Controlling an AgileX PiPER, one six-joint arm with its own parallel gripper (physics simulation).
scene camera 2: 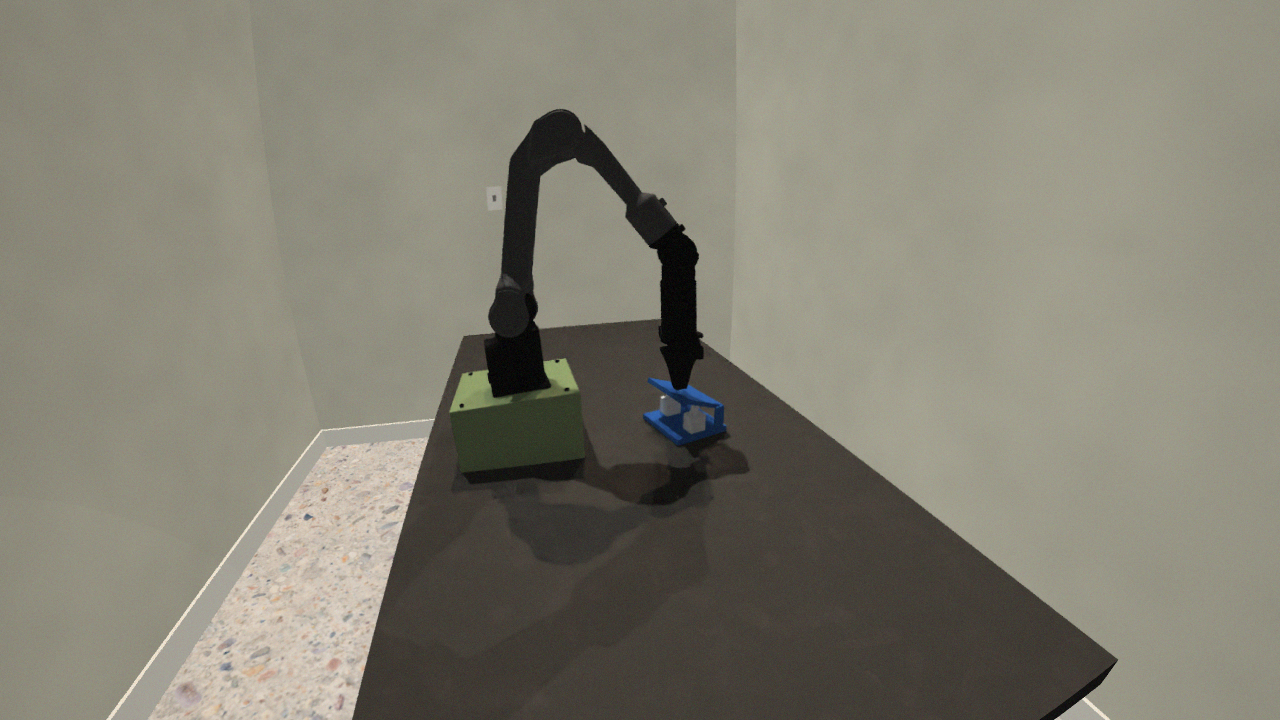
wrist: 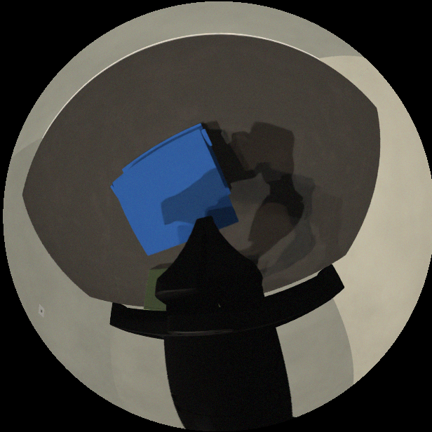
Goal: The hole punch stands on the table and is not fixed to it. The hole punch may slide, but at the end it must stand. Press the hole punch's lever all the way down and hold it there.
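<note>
The blue hole punch [scene camera 2: 684, 437] [wrist: 170, 175] stands upright on the dark table. Its lever [scene camera 2: 702, 395] is a flat blue plate, tilted, with its raised end at the left in the scene view and its low end at the right post. White blocks show between the lever and the base. My gripper [scene camera 2: 681, 386] [wrist: 206, 225] is shut and empty and points straight down. Its tips are at the lever's top face, around the middle of its length in the scene view; whether they touch is hard to tell. In the wrist view the fingers hide part of the lever's near edge.
The green box [scene camera 2: 519, 438] [wrist: 154, 290] that carries the arm's base stands left of the hole punch in the scene view. The table [scene camera 2: 805, 573] [wrist: 150, 90] has its long right edge beyond the hole punch. Dark arm shadows lie on the table.
</note>
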